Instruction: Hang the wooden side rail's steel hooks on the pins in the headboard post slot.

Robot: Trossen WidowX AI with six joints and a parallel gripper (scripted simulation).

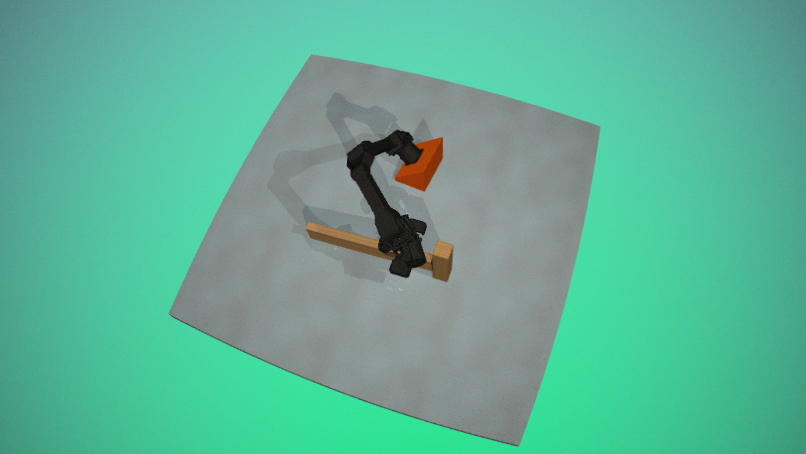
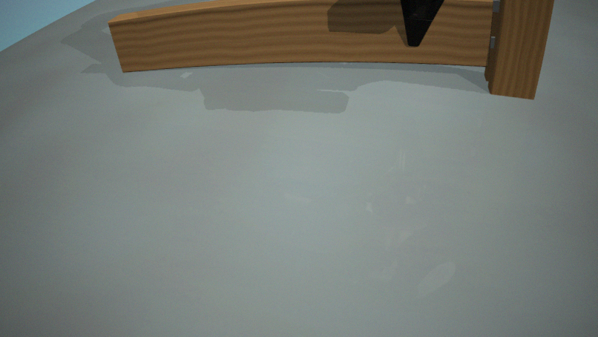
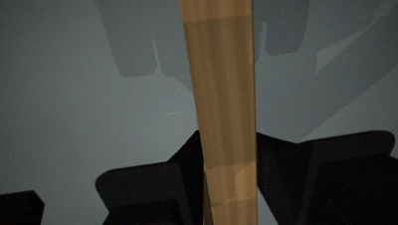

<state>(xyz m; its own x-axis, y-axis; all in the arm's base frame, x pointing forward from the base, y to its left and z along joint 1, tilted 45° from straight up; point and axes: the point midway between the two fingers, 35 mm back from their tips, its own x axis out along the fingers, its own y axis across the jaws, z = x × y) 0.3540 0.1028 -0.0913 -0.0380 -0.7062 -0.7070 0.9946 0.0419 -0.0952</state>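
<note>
The headboard post lies 10 mm behind my gripper tip, 110 mm to the left of it and 40 mm above it.
</note>
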